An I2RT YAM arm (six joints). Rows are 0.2 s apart.
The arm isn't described. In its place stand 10 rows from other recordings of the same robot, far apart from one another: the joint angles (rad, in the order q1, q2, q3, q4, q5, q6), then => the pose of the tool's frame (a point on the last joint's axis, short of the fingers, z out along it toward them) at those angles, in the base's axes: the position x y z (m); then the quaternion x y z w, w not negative.
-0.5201 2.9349 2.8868 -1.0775 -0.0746 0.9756 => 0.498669, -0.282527, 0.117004, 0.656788, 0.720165, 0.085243, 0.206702
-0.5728 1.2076 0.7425 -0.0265 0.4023 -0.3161 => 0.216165, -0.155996, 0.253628, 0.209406, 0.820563, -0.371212, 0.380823
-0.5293 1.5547 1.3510 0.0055 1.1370 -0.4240 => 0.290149, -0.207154, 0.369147, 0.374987, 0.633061, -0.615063, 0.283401
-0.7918 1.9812 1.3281 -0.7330 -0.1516 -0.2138 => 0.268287, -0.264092, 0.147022, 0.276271, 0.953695, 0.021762, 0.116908
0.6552 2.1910 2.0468 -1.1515 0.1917 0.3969 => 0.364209, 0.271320, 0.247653, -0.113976, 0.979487, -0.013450, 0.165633
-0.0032 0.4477 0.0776 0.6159 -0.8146 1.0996 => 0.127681, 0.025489, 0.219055, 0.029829, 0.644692, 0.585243, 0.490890
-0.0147 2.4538 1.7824 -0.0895 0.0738 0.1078 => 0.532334, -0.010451, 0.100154, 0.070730, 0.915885, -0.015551, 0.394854
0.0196 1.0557 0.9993 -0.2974 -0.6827 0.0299 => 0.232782, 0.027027, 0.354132, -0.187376, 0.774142, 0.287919, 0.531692
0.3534 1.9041 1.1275 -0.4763 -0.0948 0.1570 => 0.334137, 0.126851, 0.130104, -0.104161, 0.980798, 0.085181, 0.141171
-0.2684 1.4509 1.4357 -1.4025 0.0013 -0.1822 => 0.242021, -0.066612, 0.323557, 0.043010, 0.996143, -0.017716, 0.074396
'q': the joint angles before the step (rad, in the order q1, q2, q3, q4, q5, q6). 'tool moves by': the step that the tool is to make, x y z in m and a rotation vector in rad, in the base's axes. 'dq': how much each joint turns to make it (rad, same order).
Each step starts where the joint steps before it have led.
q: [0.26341, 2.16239, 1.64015, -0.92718, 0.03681, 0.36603]
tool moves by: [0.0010, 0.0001, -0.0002, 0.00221, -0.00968, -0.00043]
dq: [-0.00035, 0.00004, -0.00132, 0.01129, 0.00039, 0.00003]
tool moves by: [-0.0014, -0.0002, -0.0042, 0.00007, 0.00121, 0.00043]
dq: [0.00037, -0.00008, -0.01745, 0.01622, -0.00039, -0.00001]
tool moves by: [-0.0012, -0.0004, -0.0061, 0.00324, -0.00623, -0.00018]
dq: [-0.00030, 0.00001, -0.02581, 0.03268, -0.00151, 0.00008]
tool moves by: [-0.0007, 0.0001, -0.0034, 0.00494, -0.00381, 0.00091]
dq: [0.00034, 0.00005, -0.01448, 0.01950, -0.00382, -0.00004]
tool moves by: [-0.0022, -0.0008, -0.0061, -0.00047, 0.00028, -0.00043]
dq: [-0.00045, -0.00013, -0.02598, 0.02545, 0.00037, -0.00007]
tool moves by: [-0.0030, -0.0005, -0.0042, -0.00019, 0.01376, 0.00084]
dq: [0.00042, -0.00001, -0.01706, 0.00371, -0.00342, 0.00004]
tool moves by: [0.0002, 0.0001, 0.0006, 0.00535, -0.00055, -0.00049]
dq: [-0.00032, -0.00079, 0.00118, -0.00007, -0.00496, 0.00082]
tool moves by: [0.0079, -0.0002, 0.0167, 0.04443, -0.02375, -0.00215]
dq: [-0.00846, -0.00746, 0.05613, -0.02925, -0.03739, -0.00083]
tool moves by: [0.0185, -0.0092, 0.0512, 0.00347, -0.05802, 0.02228]
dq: [-0.03092, -0.00550, 0.19471, -0.14375, 0.00000, -0.05420]
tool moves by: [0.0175, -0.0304, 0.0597, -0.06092, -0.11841, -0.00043]
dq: [-0.06977, -0.00012, 0.22433, -0.11801, 0.06029, -0.08883]
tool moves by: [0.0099, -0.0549, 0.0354, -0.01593, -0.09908, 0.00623]
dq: [-0.12482, -0.00017, 0.12573, -0.02405, -0.02522, -0.13092]
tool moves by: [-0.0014, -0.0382, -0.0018, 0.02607, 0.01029, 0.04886]
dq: [-0.09039, 0.00093, -0.00369, -0.00836, -0.08086, -0.11634]
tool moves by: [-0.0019, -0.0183, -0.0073, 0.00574, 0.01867, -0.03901]
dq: [-0.04087, 0.00011, -0.02613, 0.00716, -0.00459, -0.00004]
